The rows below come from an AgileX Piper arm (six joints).
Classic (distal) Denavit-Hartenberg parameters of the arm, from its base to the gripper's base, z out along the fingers. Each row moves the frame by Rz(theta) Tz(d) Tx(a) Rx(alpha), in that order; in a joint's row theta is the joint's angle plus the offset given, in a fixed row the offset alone. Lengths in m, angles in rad.
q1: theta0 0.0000; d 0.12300; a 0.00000; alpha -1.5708
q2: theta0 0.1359; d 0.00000; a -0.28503; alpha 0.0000
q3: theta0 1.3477; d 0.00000; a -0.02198; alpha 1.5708
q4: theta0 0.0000; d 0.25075; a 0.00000; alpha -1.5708
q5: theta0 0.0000; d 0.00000; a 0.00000; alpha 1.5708
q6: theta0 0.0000; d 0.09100; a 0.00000; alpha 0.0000
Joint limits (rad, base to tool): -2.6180..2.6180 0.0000..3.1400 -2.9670..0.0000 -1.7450..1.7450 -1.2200..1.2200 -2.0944..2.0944
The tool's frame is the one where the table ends.
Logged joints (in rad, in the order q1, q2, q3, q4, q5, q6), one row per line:
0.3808 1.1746 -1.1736 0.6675 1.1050 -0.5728
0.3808 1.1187 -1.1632 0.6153 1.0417 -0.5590
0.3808 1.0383 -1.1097 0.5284 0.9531 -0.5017
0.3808 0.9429 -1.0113 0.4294 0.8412 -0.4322
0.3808 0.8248 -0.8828 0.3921 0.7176 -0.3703
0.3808 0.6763 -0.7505 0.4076 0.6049 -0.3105
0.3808 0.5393 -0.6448 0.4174 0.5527 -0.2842
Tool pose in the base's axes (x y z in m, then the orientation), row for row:
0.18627 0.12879 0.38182 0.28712 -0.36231 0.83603 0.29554
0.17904 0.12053 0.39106 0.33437 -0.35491 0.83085 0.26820
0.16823 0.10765 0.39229 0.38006 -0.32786 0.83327 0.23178
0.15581 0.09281 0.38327 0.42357 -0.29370 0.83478 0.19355
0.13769 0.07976 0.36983 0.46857 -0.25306 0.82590 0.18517
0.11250 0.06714 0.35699 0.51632 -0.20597 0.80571 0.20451
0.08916 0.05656 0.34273 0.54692 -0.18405 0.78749 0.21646
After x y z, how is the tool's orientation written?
As a quaternion, w x y z.
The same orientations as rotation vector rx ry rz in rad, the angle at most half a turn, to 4 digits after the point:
-0.9680 2.2336 0.7896
-0.9263 2.1685 0.7000
-0.8372 2.1277 0.5918
-0.7350 2.0890 0.4843
-0.6205 2.0252 0.4541
-0.4946 1.9348 0.4911
-0.4362 1.8665 0.5130

